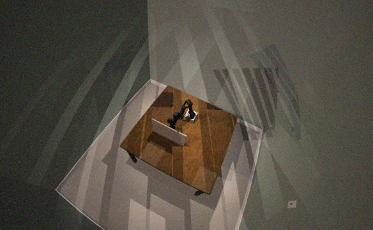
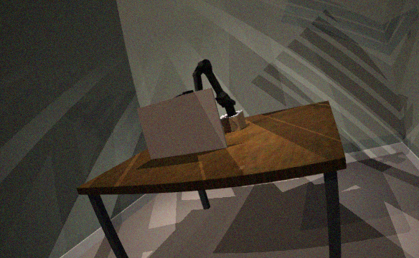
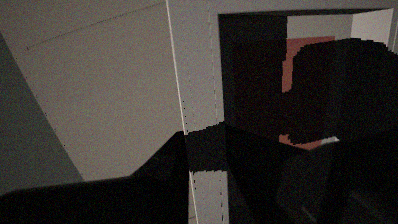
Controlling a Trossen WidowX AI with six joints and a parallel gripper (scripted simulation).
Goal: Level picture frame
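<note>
The picture frame lies 5 cm below my gripper tip, 1 cm to the left of it and 1 cm ahead of it. From my gripper tip the other things lie so: wall panel 6 cm below, 2 cm ahead.
</note>
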